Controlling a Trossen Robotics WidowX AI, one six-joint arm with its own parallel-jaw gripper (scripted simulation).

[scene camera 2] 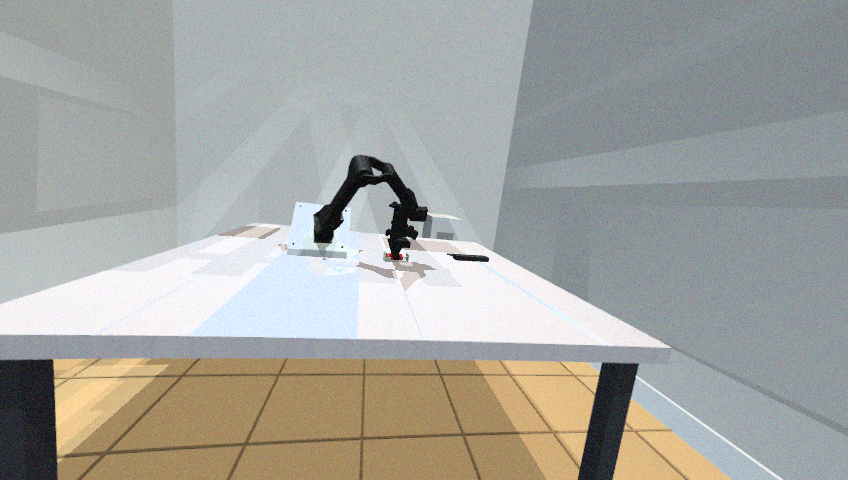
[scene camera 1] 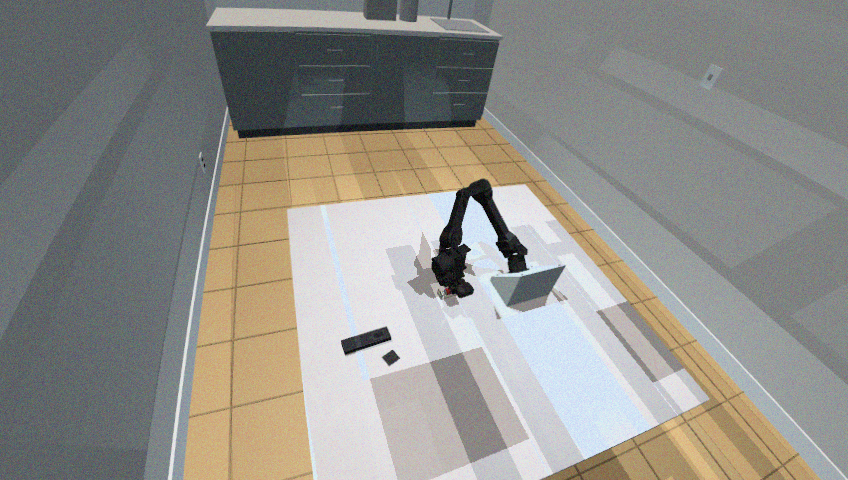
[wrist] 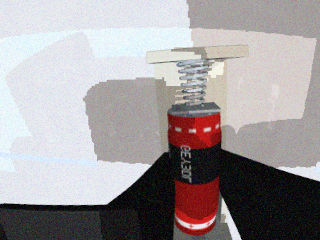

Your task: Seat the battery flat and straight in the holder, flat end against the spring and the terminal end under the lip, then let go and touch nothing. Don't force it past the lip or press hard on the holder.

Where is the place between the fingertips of the gripper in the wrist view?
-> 191,158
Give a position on a battery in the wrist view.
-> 194,139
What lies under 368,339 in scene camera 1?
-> A flat black bar.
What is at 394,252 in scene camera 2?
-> The gripper.
